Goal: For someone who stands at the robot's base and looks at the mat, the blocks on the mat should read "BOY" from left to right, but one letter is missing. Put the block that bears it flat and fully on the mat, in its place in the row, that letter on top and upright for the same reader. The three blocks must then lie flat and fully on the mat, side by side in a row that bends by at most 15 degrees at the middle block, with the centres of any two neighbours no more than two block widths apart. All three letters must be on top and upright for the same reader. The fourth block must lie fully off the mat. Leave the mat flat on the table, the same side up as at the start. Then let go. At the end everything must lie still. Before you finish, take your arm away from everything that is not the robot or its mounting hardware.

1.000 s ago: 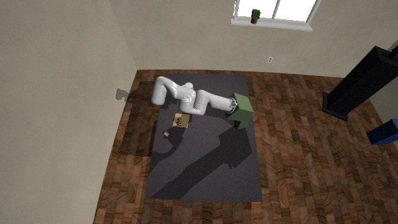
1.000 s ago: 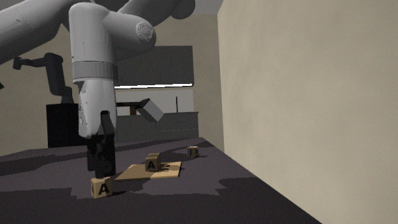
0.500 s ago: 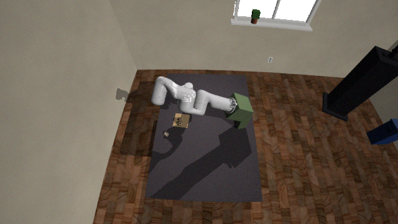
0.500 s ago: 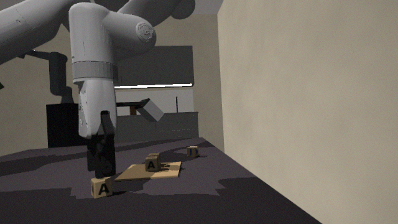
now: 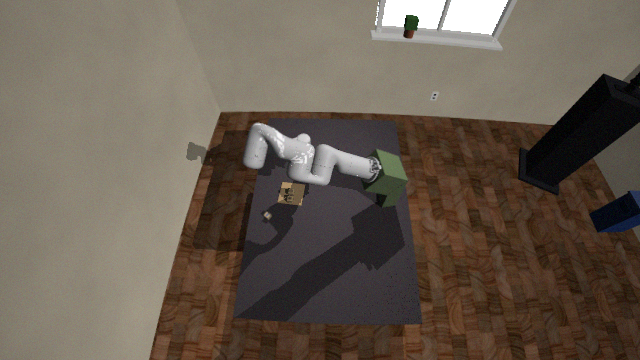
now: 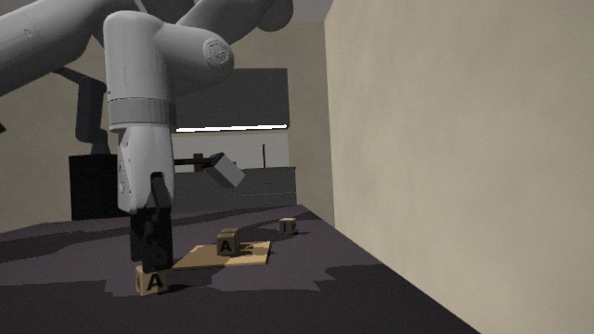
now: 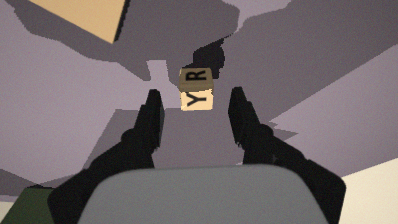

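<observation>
Now: the tan mat 1 cm ahead of my hand, 16 cm to the left of it and 5 cm below it.
</observation>
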